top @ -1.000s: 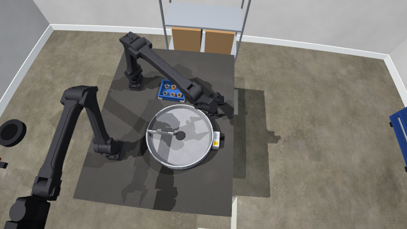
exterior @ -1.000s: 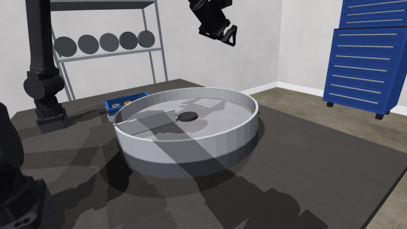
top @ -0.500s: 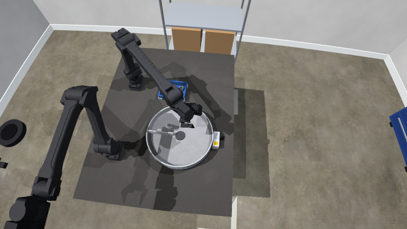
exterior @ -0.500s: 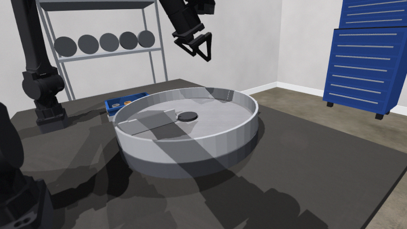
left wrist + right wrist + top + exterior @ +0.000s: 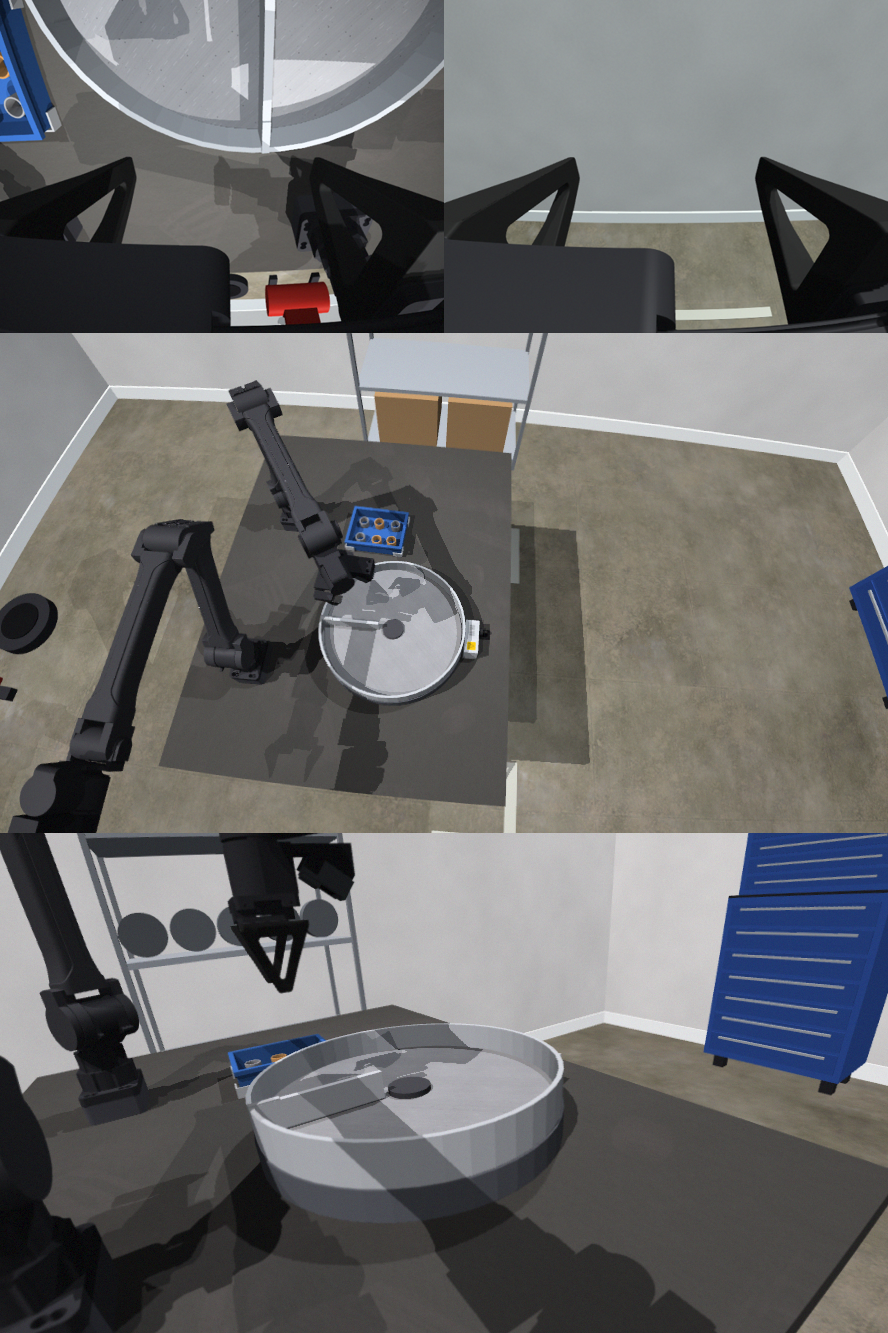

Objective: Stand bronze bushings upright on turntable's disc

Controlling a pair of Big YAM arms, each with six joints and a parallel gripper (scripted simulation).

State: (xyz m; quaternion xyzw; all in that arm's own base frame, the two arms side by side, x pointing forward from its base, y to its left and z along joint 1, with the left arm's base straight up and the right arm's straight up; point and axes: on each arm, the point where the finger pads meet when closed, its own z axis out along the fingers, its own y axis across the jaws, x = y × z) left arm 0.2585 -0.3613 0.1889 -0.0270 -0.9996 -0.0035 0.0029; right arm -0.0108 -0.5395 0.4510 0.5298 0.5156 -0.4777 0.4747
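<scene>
My left gripper is now 32 cm to the right of the blue crate, 20 cm above it and 3 cm short of it. Round my left hand: turntable disc (17 cm below, 14 cm ahead, 4 cm to the right).
</scene>
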